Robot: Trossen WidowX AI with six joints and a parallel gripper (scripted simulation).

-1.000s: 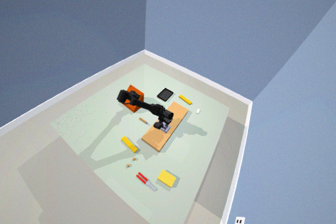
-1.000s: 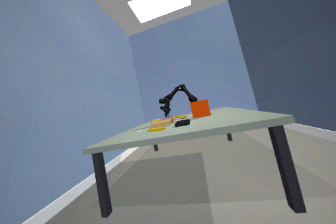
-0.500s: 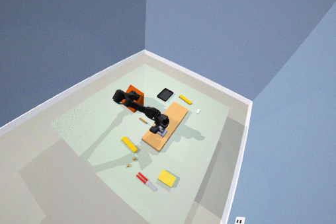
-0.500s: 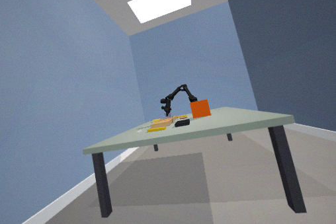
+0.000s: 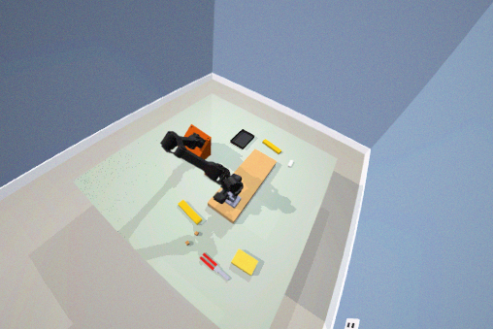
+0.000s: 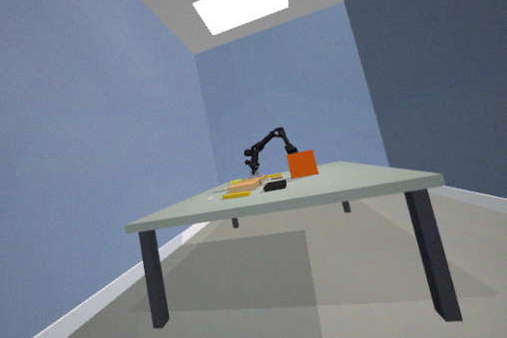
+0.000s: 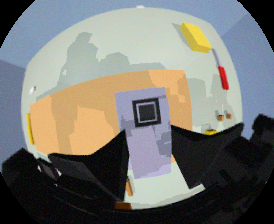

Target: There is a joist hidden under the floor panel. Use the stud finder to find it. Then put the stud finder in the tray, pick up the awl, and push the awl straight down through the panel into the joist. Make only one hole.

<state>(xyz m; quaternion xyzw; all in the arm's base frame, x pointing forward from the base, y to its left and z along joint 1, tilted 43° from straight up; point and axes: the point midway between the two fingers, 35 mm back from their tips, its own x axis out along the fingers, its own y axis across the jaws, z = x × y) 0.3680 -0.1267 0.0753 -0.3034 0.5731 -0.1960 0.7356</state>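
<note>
The black tray lies 250 mm behind my gripper tip, 460 mm to the left of it and 50 mm below it. Also, from my gripper tip: stud finder: 10 mm ahead, 20 mm above; then yellow block: 260 mm ahead, 210 mm to the right, 50 mm below; then awl: 170 mm behind, 50 mm to the left, 60 mm below.
</note>
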